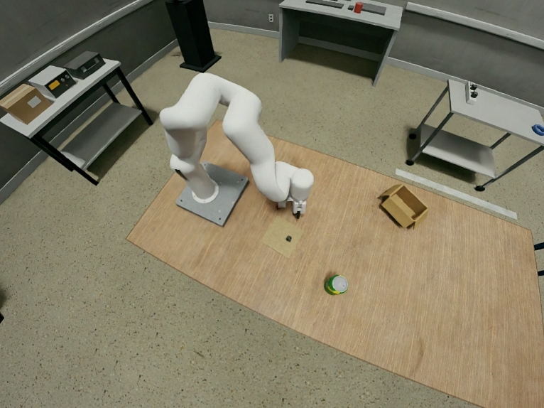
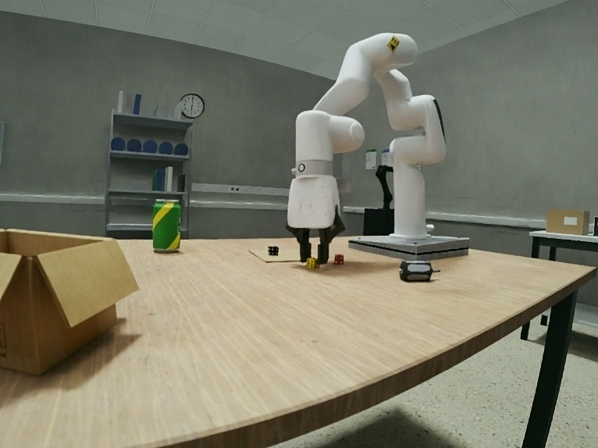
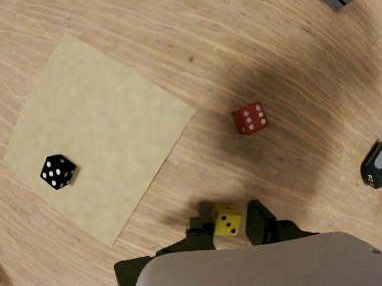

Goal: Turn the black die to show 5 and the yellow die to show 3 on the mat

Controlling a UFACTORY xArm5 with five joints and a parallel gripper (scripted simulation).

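Now: hand 20 mm above the yellow die. The rest, counted from my hand: black die 30 mm ahead, 140 mm to the right, 20 mm below; then tan mat 140 mm to the right, 30 mm below; then red die 80 mm behind, 20 mm to the right, 20 mm below.
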